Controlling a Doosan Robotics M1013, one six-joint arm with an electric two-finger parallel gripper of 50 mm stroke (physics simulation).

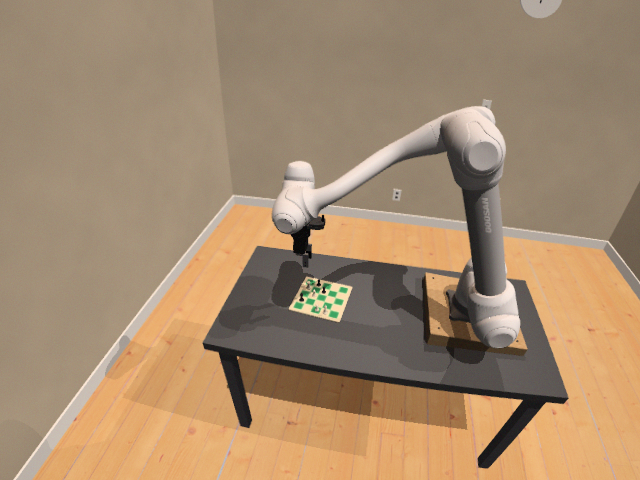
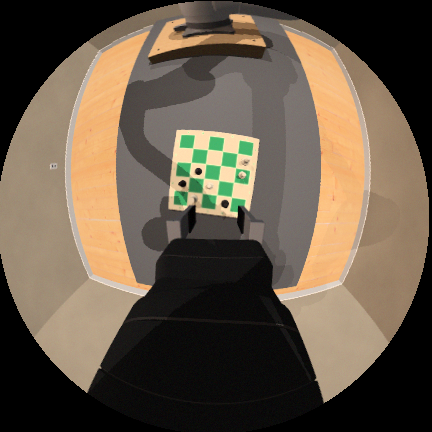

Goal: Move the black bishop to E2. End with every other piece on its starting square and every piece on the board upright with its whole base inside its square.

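Places are measured from the arm's base along level axes (x ahead, y left, z up), in millimetres.
Where they show: gripper, fingertip midpoint: (image 1: 307, 262) (image 2: 216, 213); arm's base, origin of the base link: (image 2: 208, 26).
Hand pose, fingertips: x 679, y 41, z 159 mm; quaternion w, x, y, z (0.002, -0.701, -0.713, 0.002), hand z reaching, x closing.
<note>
Each offset is from my fingertips to the top centre of the thing. Level surfaces: height alone.
The chessboard @(dx -59, dy -15, dz -196 mm) (image 1: 343, 299) (image 2: 205, 134) lies on the table with green and cream squares. Three black pieces stand on it: one @(dx +21, dy +19, dz -153 mm) (image 1: 301, 297) (image 2: 225, 203) near the board edge farthest from the robot base, one @(dx -62, dy -51, dz -165 mm) (image 1: 324, 290) (image 2: 198, 171) further in, and one @(dx -30, dy -91, dz -165 mm) (image 1: 318, 283) (image 2: 182, 183) near the back side. They are too small to tell which is the bishop. Square labels are not readable. My gripper (image 1: 307, 258) (image 2: 216, 213) is open and empty, high above the table by the board's far edge, touching no piece.
Several light pieces share the board, including one @(dx -91, dy +68, dz -153 mm) (image 1: 325, 310) (image 2: 245, 161) near the front side and one @(dx -25, dy -21, dz -165 mm) (image 1: 313, 293) (image 2: 209, 186) between the black ones. The robot base stands on a wooden block (image 1: 433, 330) (image 2: 160, 50) on the dark table @(dz -202 mm) (image 1: 382, 356) (image 2: 200, 115).
</note>
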